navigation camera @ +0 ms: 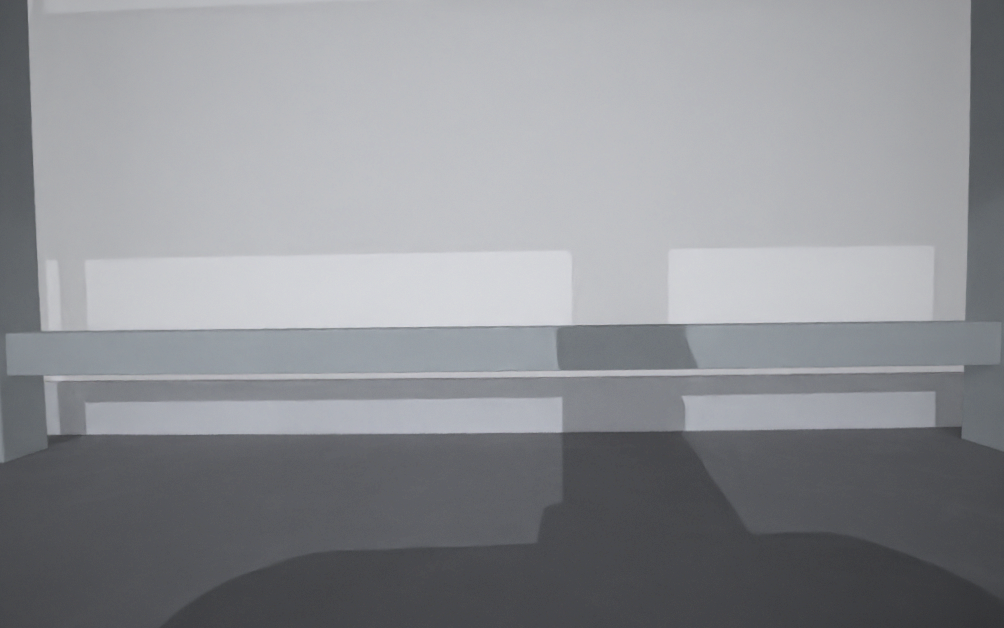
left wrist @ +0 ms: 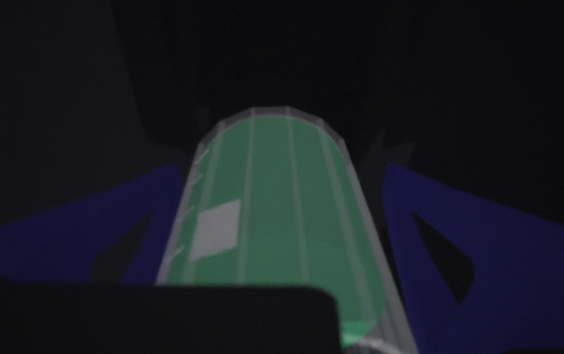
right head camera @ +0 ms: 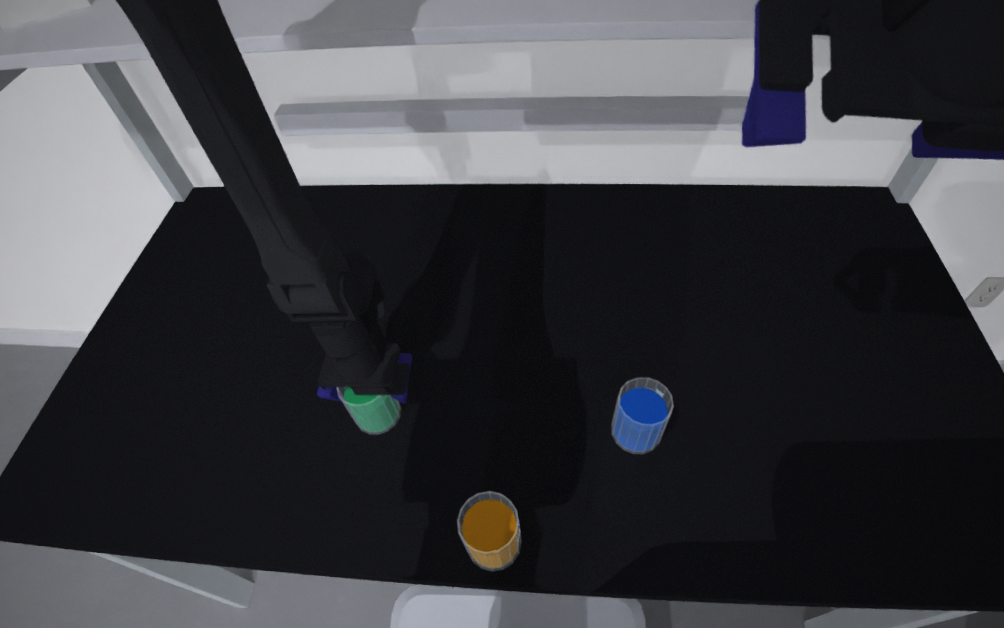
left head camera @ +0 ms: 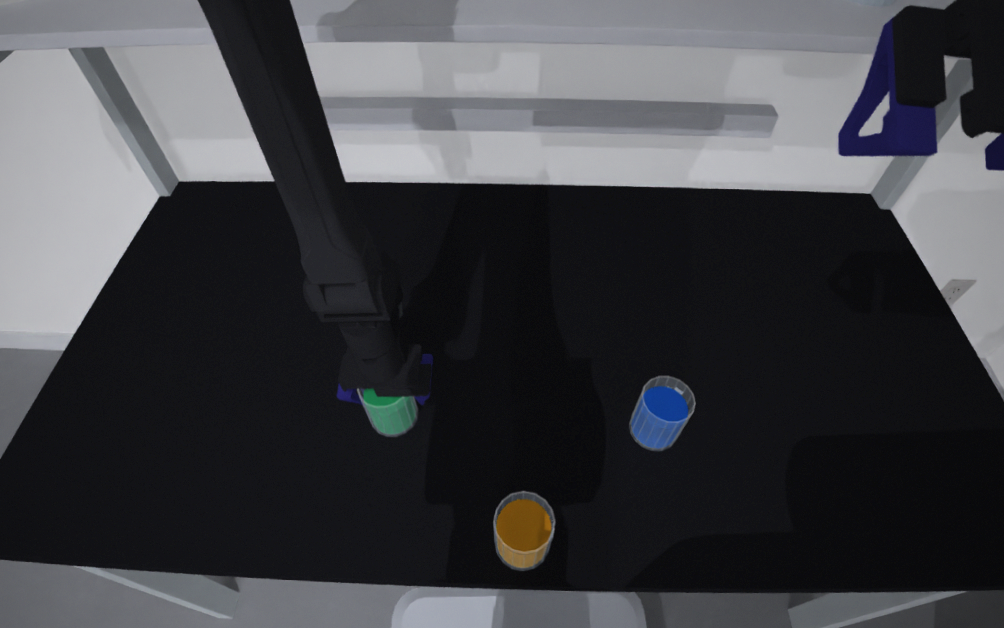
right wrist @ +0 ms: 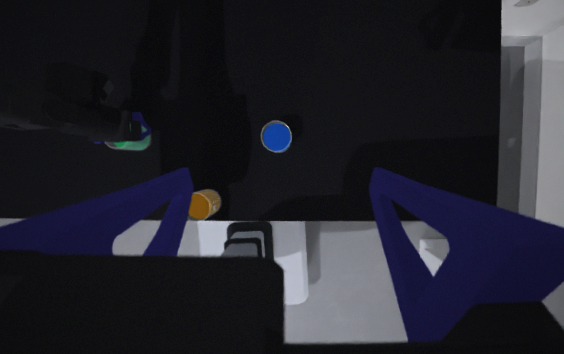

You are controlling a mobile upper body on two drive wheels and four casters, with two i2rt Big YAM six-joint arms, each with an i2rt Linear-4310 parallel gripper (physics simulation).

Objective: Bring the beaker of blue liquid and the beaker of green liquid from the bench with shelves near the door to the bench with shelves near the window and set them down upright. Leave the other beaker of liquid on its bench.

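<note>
A beaker of green liquid (left head camera: 392, 418) (right head camera: 377, 416) (left wrist: 275, 200) (right wrist: 139, 144) stands upright on the black bench top (left head camera: 185, 473) (right head camera: 170, 473) (right wrist: 325, 90). My left gripper (left head camera: 385, 396) (right head camera: 363, 393) (left wrist: 282, 177) is open around it, one finger on each side, with narrow gaps in the left wrist view. The gripper body hides part of the beaker's rim. A beaker of blue liquid (left head camera: 658, 422) (right head camera: 641, 422) (right wrist: 276, 136) stands upright farther right. A beaker of orange liquid (left head camera: 523, 529) (right head camera: 489, 529) (right wrist: 204, 205) stands near the bench's near edge. My right gripper (right wrist: 281, 177) is open and empty, high above the bench.
A grey shelf (left head camera: 592, 37) (right head camera: 592, 31) runs above the bench's far side, with posts (left head camera: 129, 122) (right head camera: 140, 129) at both ends. A pale rounded shape (left head camera: 444, 610) (right head camera: 444, 610) shows below the near edge. A grey crossbar (navigation camera: 296, 351) spans the navigation view before a wall.
</note>
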